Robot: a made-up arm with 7 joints.
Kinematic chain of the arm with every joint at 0, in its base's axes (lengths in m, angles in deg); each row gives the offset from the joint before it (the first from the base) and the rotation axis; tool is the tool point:
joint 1: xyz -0.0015 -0.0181 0.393 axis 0 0.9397 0.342
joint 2: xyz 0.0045 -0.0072 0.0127 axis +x
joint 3: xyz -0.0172 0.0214 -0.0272 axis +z
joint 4: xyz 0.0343 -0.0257 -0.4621 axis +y
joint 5: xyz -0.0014 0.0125 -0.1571 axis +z
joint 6: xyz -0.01 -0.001 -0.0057 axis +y
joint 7: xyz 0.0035 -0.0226 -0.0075 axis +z
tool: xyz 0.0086 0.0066 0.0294
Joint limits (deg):
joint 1: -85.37..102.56
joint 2: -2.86..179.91
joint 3: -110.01..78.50
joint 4: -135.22..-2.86
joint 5: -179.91..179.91
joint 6: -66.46..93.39
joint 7: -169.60..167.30
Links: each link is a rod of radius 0.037 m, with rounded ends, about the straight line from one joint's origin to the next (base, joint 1, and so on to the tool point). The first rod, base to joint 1, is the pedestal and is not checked.
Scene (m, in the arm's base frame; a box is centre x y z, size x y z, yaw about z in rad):
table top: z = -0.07
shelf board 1: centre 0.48 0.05 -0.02 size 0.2 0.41 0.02 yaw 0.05
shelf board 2: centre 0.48 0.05 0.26 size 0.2 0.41 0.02 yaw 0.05
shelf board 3: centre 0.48 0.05 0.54 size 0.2 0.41 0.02 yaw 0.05
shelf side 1: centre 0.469 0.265 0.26 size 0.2 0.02 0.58 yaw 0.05
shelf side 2: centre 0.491 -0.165 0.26 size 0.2 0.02 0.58 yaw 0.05
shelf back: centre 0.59 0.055 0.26 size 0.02 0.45 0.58 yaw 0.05
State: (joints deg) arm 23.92 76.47 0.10 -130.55 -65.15 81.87 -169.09
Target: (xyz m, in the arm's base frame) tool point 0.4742 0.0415 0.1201
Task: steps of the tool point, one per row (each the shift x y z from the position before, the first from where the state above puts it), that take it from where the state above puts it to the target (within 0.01 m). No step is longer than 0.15 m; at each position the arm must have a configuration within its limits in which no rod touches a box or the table.
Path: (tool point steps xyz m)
1: 0.0411 -0.0297 -0.0615
2: 0.0619 -0.0471 -0.0484
3: 0.0745 -0.0654 -0.0273
4: 0.0761 -0.0828 -0.0012
5: 0.0627 -0.0324 -0.0034
6: 0.0569 -0.0391 0.0013
7: 0.0496 -0.0443 0.0065

